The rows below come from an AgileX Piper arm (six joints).
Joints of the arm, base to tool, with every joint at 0 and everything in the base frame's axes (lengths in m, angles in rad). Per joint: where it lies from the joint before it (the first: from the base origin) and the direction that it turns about. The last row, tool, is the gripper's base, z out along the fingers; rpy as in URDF.
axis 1: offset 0 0 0.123 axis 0 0 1
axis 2: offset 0 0 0 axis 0 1 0
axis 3: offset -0.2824 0 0.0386 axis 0 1 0
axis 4: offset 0.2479 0 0.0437 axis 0.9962 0 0.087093
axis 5: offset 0 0 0 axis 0 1 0
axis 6: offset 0.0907 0 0.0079 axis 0.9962 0 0.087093
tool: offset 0 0 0 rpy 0 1.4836 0
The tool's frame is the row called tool.
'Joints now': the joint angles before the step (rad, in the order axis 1, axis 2, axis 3, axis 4, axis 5, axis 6). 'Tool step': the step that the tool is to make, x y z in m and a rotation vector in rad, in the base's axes. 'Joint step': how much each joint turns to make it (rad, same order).
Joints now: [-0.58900, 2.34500, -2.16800, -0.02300, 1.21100, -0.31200]
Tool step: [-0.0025, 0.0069, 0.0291, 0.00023, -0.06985, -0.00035]
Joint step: [0.00207, -0.05820, -0.00048, 0.03898, 0.00068, 0.00007]
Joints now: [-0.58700, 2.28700, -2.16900, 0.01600, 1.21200, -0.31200]
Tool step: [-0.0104, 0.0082, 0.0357, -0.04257, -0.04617, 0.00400]
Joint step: [0.00398, -0.08682, 0.02366, -0.00999, 0.00116, -0.00002]
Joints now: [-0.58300, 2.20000, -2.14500, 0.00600, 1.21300, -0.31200]
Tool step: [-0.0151, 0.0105, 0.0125, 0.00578, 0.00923, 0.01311]
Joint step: [0.00006, -0.08326, 0.09458, 0.00497, -0.00032, -0.01394]
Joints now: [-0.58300, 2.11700, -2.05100, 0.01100, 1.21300, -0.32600]
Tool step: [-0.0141, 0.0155, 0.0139, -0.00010, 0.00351, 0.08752]
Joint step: [0.00589, -0.08713, 0.09031, 0.03005, 0.00183, -0.08712]
